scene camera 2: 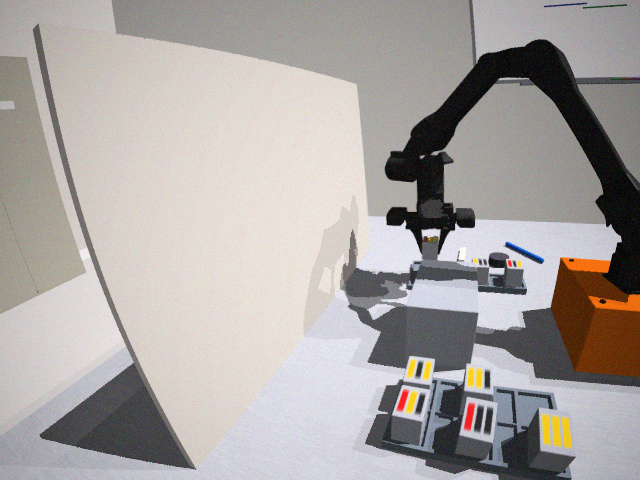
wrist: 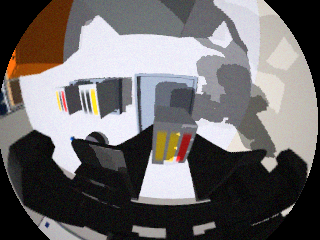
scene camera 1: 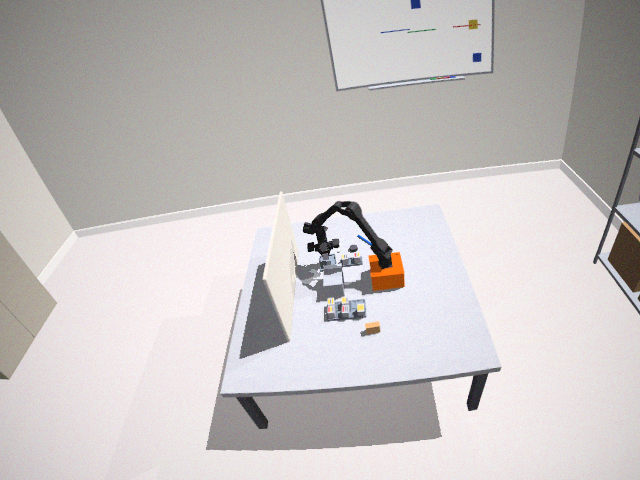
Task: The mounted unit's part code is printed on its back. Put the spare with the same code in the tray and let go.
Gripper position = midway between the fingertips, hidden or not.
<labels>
The gripper (scene camera 2: 430, 253) carries a grey spare block (wrist: 174, 131).
</labels>
